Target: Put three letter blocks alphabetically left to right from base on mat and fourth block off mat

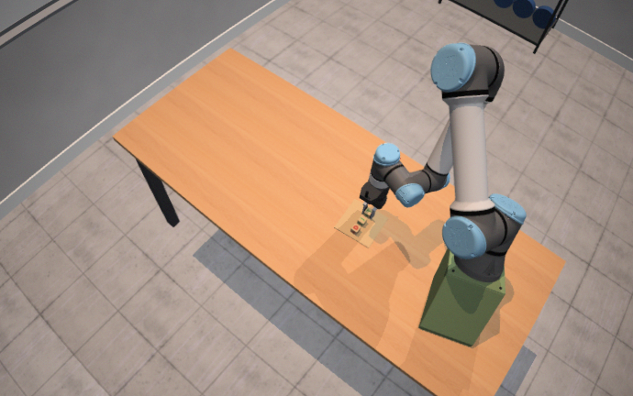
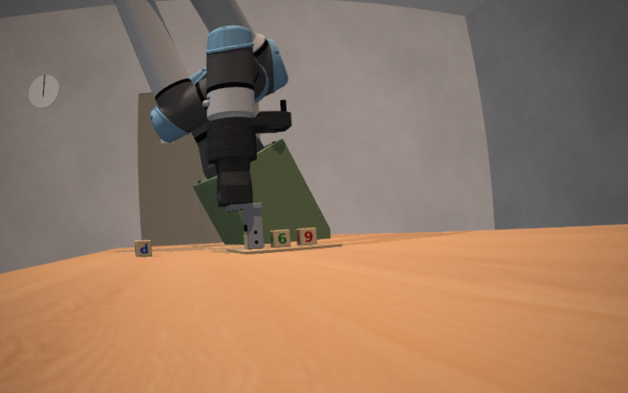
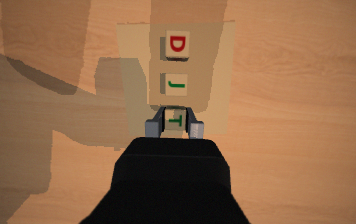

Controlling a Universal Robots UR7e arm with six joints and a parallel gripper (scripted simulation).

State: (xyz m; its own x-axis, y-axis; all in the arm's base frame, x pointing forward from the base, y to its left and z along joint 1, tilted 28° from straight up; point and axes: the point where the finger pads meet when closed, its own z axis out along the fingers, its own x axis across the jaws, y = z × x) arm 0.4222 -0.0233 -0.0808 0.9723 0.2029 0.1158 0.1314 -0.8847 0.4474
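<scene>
Now: the thin tan mat 10 mm behind my hand, 40 mm to the left of it and 20 mm below it. From my hand the other things lie so: red D block 10 mm behind, 80 mm to the left, 10 mm below; then blue-marked block 20 mm behind, 180 mm to the right, 10 mm below.
</scene>
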